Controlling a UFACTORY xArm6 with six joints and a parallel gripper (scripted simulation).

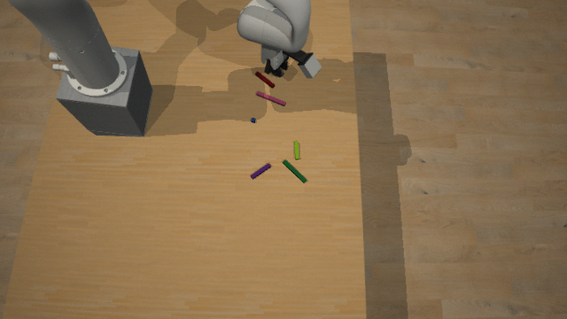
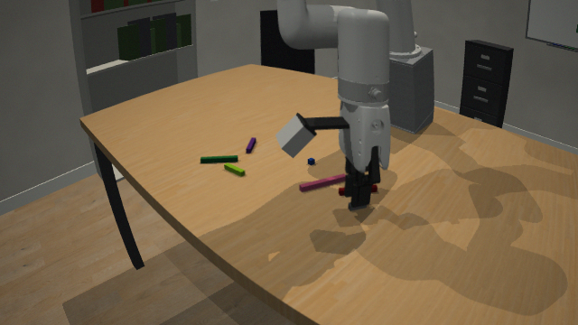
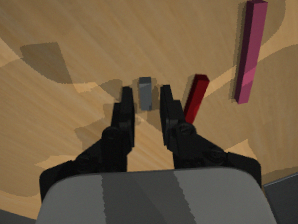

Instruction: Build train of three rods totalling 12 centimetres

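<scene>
Right now the grey rod is 30 mm below my hand. Also, from my hand: pink rod (90 mm to the right, 30 mm below, 20 mm behind); then blue rod (160 mm to the right, 70 mm behind, 30 mm below); then red rod (40 mm behind, 30 mm below, 20 mm to the right).
</scene>
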